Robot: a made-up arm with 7 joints.
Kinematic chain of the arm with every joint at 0, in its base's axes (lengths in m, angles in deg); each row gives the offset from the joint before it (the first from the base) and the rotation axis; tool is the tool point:
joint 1: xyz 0 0 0.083 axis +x
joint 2: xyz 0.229 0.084 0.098 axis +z
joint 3: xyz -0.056 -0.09 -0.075 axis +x
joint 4: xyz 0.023 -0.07 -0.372 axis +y
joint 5: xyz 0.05 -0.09 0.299 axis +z
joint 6: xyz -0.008 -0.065 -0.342 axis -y
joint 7: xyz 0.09 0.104 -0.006 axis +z
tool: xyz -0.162 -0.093 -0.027
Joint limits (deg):
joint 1: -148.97..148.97
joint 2: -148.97..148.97
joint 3: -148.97..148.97
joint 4: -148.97..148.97
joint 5: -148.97..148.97
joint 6: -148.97..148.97
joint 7: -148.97..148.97
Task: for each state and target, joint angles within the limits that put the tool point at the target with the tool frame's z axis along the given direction. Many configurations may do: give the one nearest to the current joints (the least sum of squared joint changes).
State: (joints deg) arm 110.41 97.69 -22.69 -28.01 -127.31 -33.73 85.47
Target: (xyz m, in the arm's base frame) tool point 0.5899 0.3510 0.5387 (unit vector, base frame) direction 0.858 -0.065 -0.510
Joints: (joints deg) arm 112.75 110.83 -17.52 -42.49 -125.72 -58.33 94.35
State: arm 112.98 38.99 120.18 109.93 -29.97 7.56 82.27
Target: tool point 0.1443 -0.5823 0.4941 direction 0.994 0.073 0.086
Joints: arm 123.10 -2.39 135.22 73.39 -26.32 -16.84 123.06
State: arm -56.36 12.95 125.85 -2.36 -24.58 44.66 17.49
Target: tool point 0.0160 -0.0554 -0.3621 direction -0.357 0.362 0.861
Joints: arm -83.35 24.83 104.02 -4.27 -43.06 59.49 23.09
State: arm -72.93 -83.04 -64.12 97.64 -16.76 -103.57 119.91
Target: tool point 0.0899 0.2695 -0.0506 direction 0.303 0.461 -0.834
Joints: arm -67.74 -111.75 -95.03 134.30 -7.92 -130.89 126.63
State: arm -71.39 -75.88 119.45 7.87 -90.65 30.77 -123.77
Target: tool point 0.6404 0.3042 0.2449 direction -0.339 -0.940 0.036
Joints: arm -71.50 -78.43 144.65 13.66 -81.83 -10.71 -118.05
